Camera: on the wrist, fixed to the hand. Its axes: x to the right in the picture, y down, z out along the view.
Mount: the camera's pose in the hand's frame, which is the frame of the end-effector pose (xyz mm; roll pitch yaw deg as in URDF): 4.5 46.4 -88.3 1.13 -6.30 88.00
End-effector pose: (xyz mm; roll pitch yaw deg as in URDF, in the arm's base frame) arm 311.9 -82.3 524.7 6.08 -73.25 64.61
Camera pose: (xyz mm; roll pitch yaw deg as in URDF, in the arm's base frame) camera 296.4 14.4 505.1 -72.66 -5.45 165.92
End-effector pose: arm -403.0 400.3 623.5 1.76 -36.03 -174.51
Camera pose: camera -452.8 346.2 555.9 -35.19 -7.69 -81.36
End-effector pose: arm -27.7 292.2 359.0 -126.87 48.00 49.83
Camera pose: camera 57.1 240.0 366.3 116.12 36.98 -90.66
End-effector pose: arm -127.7 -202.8 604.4 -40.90 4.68 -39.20
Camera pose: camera -144.7 -218.3 507.2 5.23 34.64 51.62
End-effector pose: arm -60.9 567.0 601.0 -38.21 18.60 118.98
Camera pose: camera -31.9 552.2 506.6 21.45 30.78 -141.94
